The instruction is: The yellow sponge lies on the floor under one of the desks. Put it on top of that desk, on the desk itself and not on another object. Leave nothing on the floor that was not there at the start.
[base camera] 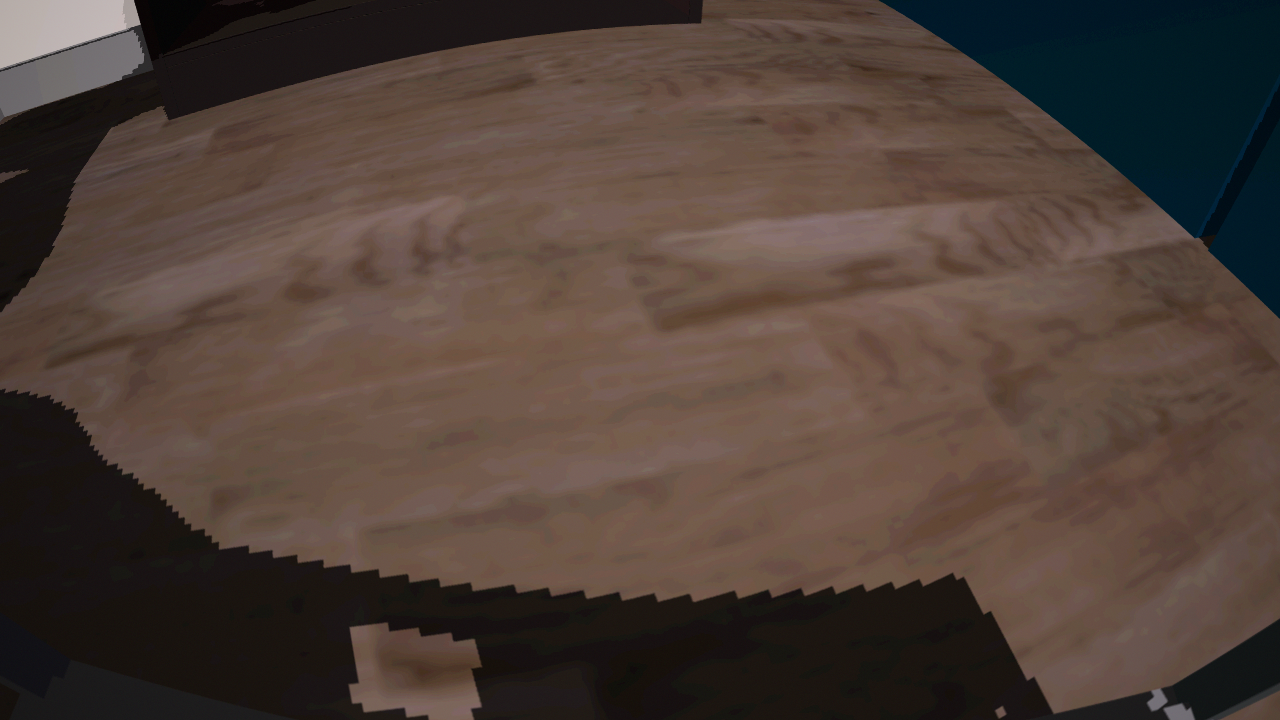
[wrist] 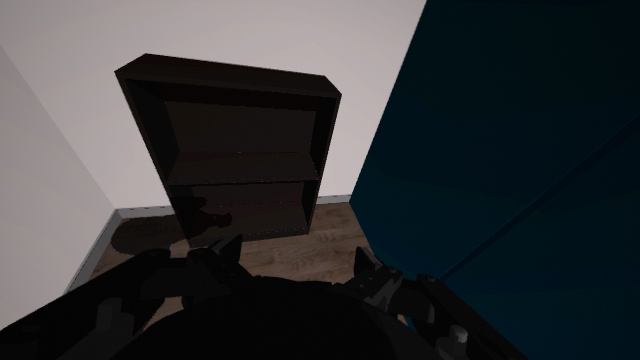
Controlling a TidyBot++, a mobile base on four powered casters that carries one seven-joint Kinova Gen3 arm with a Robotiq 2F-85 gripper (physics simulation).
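Frame: origin at the arm's base, x down, y ahead, z right, level; metres.
Seen in the pictures: gripper, fingertip midpoint: (wrist: 299, 253).
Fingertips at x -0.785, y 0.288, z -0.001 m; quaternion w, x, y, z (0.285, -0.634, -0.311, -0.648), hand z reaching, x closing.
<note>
A point is followed by its place in that frame.
My gripper (wrist: 299, 253) {x -0.785, y 0.288, z -0.001 m} is open, its two fingers spread wide at the bottom of the wrist view, with nothing between them. It points toward the floor and a dark shelf unit beyond. The yellow sponge does not show in the base camera view or in the wrist view. No desk can be made out in either view.
A dark, two-compartment shelf unit (wrist: 243, 182) {x -0.166, y 1.000, z -0.324 m} (base camera: 429, 67) stands against the pale wall (wrist: 270, 30) {x -0.816, y 1.347, z -0.278 m}. A tall dark blue panel (wrist: 480, 150) {x -0.625, y 0.911, z 0.643 m} (base camera: 1100, 98) {x 0.320, y 0.906, z 0.645 m} stands on the right. Wooden floor (base camera: 572, 358) {x 0.396, y 0.441, z -0.036 m} (wrist: 330, 245) {x 0.397, y 1.066, z 0.265 m} lies between them. Dark shadows fall across the floor at the left and near edge.
</note>
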